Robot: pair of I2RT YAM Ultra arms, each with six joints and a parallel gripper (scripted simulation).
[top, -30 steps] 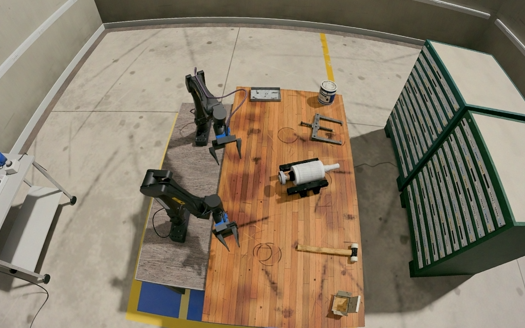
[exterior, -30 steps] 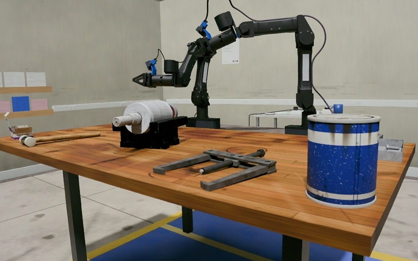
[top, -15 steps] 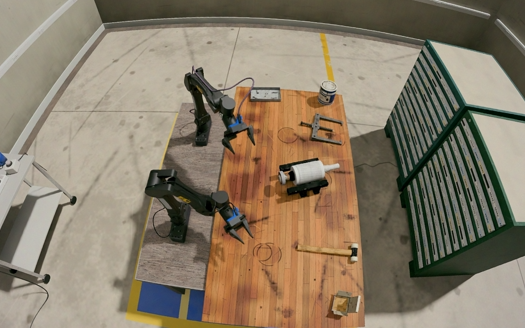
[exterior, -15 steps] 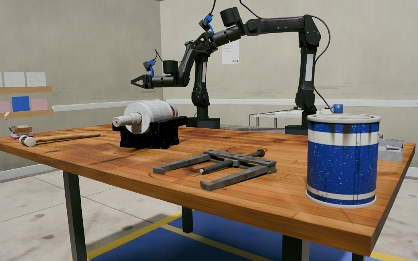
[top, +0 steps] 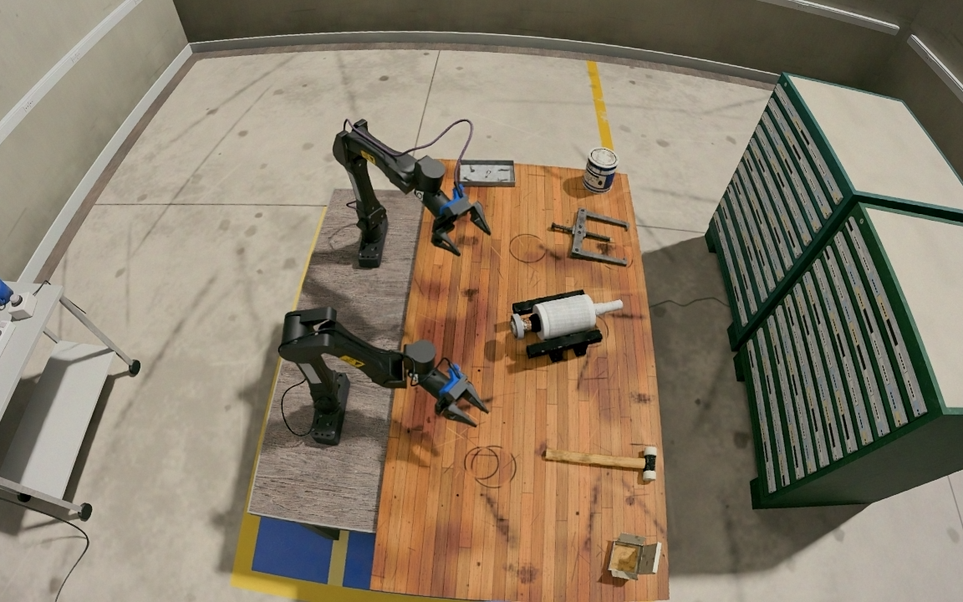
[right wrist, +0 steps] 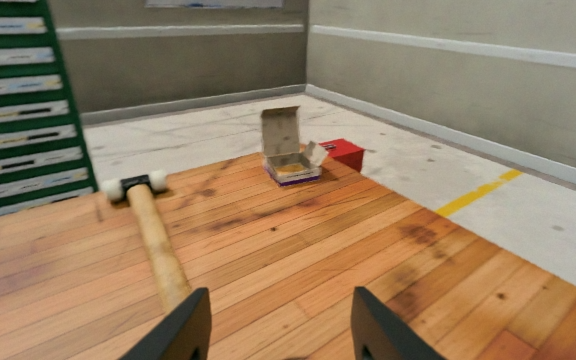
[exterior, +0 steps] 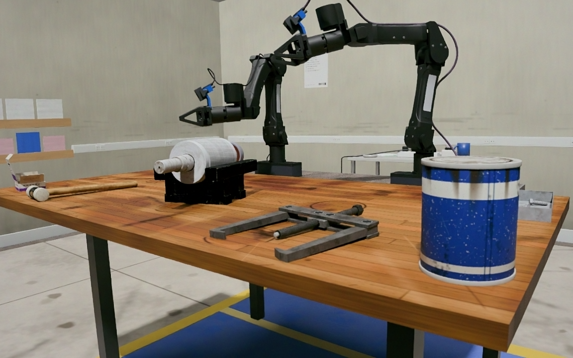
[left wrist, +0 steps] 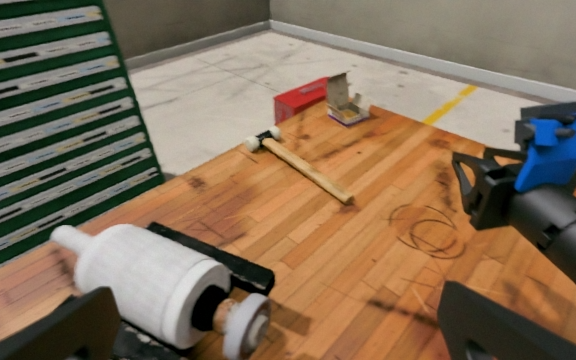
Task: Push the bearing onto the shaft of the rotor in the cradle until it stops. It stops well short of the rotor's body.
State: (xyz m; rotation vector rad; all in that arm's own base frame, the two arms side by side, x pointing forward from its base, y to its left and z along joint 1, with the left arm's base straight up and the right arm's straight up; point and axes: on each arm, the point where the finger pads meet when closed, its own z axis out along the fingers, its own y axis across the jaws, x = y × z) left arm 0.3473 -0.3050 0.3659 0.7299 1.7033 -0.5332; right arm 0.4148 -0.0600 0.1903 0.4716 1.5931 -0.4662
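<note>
The grey bearing is 7 cm ahead of my right hand, 31 cm to the left of it and 11 cm below it. Round my right hand: white rotor (20 cm ahead, 36 cm to the left, 11 cm below); box (41 cm ahead, 29 cm to the right, 18 cm below); black cradle (21 cm ahead, 36 cm to the left, 17 cm below).
</note>
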